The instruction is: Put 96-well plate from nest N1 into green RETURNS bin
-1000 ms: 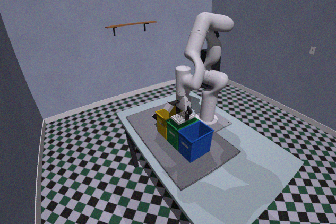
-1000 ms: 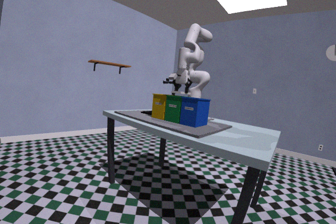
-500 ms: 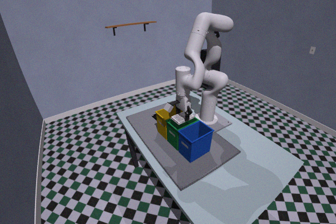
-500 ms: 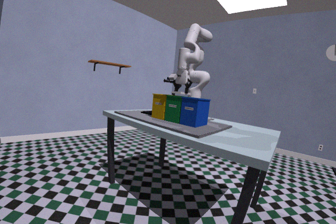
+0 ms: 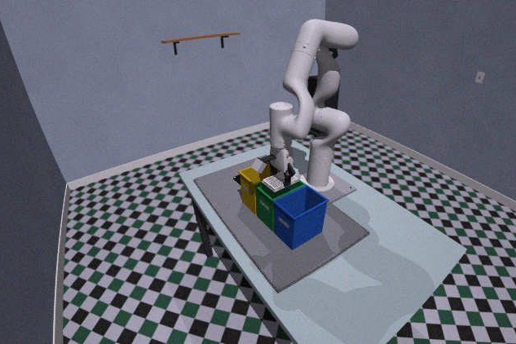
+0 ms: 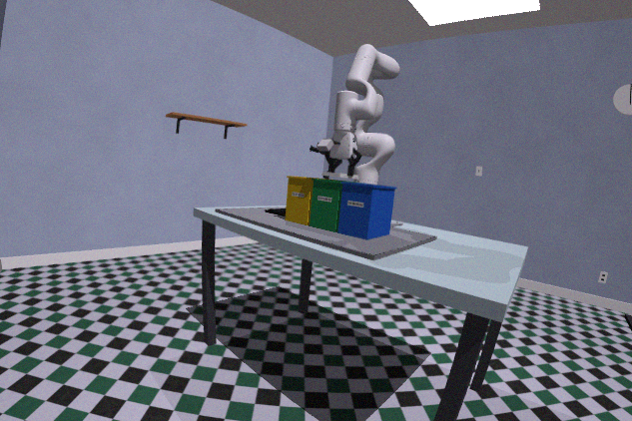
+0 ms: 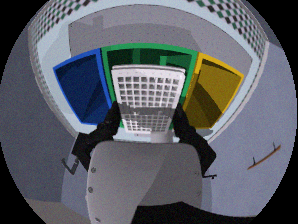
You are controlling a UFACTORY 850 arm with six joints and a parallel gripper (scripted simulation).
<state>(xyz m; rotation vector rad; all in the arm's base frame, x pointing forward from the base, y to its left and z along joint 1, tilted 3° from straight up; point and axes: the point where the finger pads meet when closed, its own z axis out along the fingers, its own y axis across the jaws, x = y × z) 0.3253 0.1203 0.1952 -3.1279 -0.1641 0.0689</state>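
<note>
Right now the white 96-well plate is 1 cm below my hand. Round my hand: blue bin: 13 cm to the left, 12 cm below, 1 cm behind; yellow bin: 13 cm to the right, 12 cm below, 1 cm ahead; green bin: 12 cm below.
</note>
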